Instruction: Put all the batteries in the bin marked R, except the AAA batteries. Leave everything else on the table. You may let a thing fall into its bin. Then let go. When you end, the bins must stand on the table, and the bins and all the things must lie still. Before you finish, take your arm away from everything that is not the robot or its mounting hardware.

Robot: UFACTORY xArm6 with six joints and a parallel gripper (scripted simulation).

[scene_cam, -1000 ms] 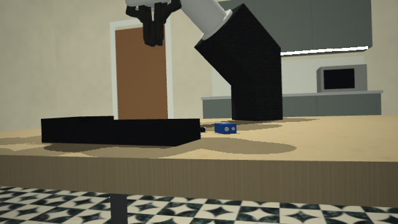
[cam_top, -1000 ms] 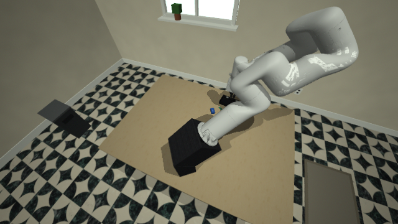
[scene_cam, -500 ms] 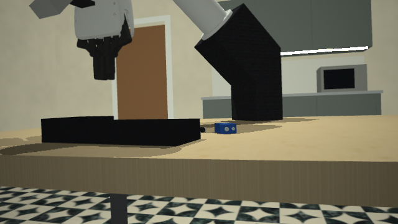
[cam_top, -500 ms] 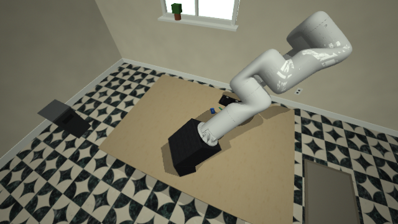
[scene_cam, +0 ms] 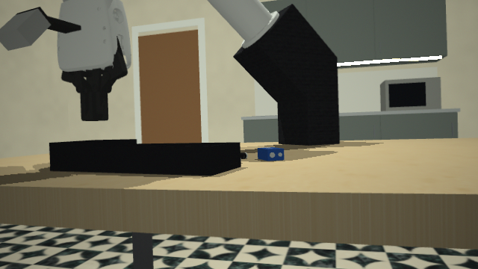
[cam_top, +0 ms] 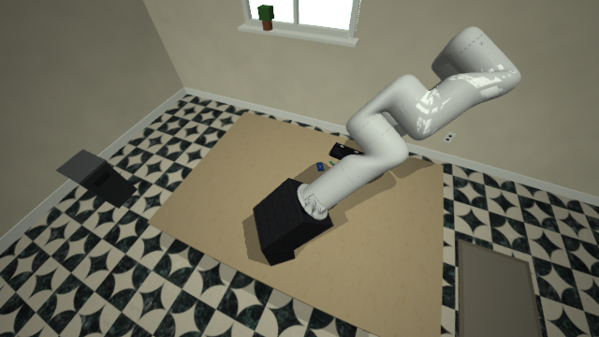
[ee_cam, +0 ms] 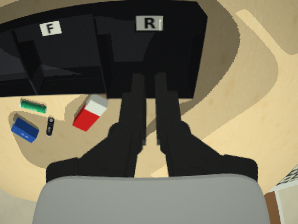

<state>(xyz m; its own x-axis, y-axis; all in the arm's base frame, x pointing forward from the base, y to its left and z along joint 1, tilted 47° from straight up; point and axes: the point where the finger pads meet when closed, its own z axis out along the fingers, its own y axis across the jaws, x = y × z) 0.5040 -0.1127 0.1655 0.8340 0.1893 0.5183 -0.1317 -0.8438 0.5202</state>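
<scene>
Now: the black bin 8 cm to the left of my hand, 7 cm below it and 2 cm ahead of it. From my hand the other things lie so: red battery (11 cm behind, 8 cm below, 5 cm to the left); red thing (10 cm to the left, 8 cm below, 8 cm behind); green cylinder battery (18 cm to the left, 8 cm below, 5 cm behind).
</scene>
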